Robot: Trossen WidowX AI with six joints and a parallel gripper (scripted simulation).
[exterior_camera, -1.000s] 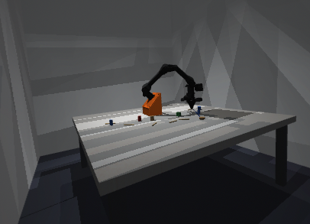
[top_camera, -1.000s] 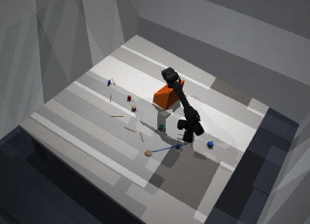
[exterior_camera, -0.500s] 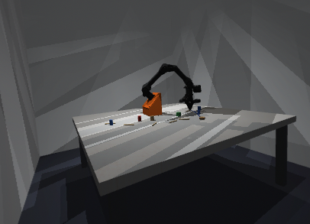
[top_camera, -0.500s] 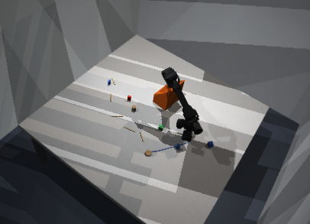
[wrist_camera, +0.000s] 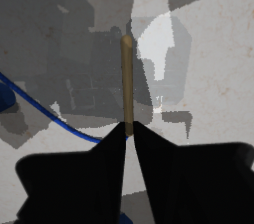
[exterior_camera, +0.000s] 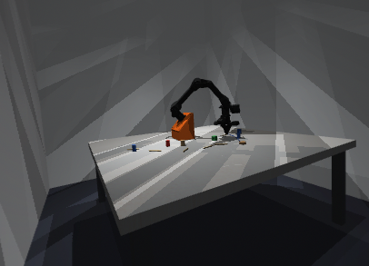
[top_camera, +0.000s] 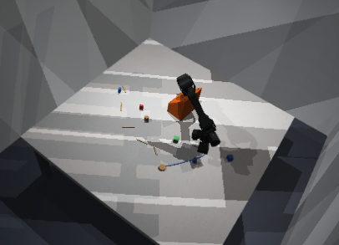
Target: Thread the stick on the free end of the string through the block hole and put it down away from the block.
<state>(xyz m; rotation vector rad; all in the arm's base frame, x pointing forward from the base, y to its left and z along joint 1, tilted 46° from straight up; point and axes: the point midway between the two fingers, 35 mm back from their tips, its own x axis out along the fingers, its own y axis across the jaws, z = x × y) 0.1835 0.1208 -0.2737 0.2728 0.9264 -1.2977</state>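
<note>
The green block lies 7 cm ahead of my gripper tip and 16 cm to the right of it. Round my gripper tip: blue cylinder (11 cm ahead, 2 cm to the left); then thin wooden stick (1 cm ahead, 1 cm to the right); then blue cube (6 cm behind, 17 cm to the left).
</note>
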